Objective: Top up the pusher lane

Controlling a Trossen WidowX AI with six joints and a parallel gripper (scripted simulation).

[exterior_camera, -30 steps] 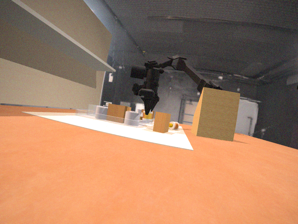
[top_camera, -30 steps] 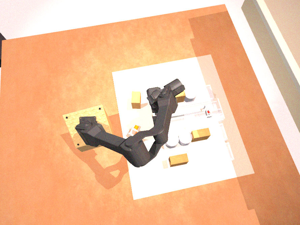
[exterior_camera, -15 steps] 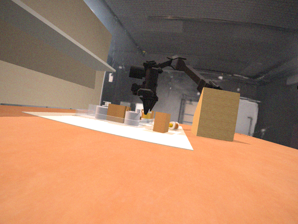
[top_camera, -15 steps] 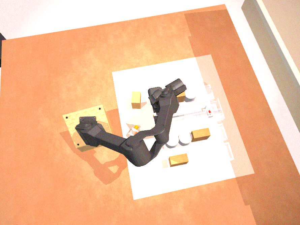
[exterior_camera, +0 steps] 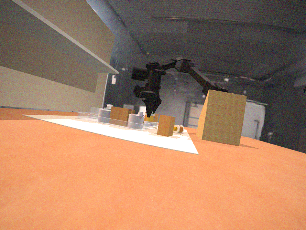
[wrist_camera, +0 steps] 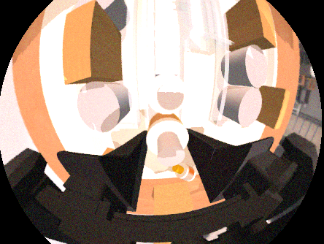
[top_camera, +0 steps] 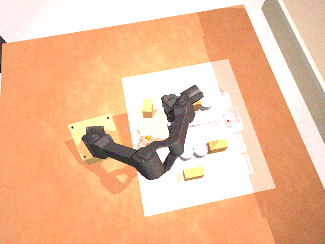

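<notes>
Right now my gripper tip is 100 mm past the orange-brown block, 90 mm to the right of it and 20 mm above it. From my gripper tip the other things lie so: red dot 230 mm ahead, 20 mm to the right, 20 mm above; then clear sprung lane 170 mm ahead, 10 mm to the right, 30 mm below.
</notes>
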